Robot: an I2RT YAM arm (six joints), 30 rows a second.
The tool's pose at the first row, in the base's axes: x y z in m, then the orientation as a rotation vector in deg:
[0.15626, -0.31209, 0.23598, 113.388, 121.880, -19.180]
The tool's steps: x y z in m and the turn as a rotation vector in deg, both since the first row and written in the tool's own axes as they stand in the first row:
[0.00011, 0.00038, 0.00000, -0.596, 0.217, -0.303]
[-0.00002, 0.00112, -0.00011, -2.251, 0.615, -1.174]
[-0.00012, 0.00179, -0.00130, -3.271, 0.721, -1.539]
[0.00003, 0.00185, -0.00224, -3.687, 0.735, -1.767]
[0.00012, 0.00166, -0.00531, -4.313, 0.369, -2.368]
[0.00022, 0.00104, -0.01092, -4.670, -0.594, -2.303]
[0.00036, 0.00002, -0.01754, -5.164, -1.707, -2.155]
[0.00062, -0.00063, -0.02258, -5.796, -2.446, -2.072]
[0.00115, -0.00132, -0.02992, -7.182, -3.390, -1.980]
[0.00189, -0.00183, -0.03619, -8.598, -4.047, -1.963]
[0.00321, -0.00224, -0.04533, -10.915, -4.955, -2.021]
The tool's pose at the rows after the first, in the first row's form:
[0.15663, -0.31196, 0.23594, 112.886, 122.183, -18.360]
[0.15738, -0.31200, 0.23607, 111.331, 122.907, -16.283]
[0.15805, -0.31168, 0.23722, 110.459, 123.073, -15.109]
[0.15810, -0.31124, 0.23807, 110.007, 123.203, -14.672]
[0.15789, -0.31021, 0.24096, 108.851, 123.428, -14.418]
[0.15724, -0.30842, 0.24627, 108.186, 122.685, -14.902]
[0.15619, -0.30631, 0.25254, 107.444, 121.728, -15.354]
[0.15551, -0.30454, 0.25727, 106.768, 121.023, -15.320]
[0.15476, -0.30181, 0.26409, 105.574, 119.972, -14.650]
[0.15417, -0.29920, 0.26983, 104.449, 119.154, -13.711]
[0.15364, -0.29514, 0.27812, 102.614, 117.986, -12.062]

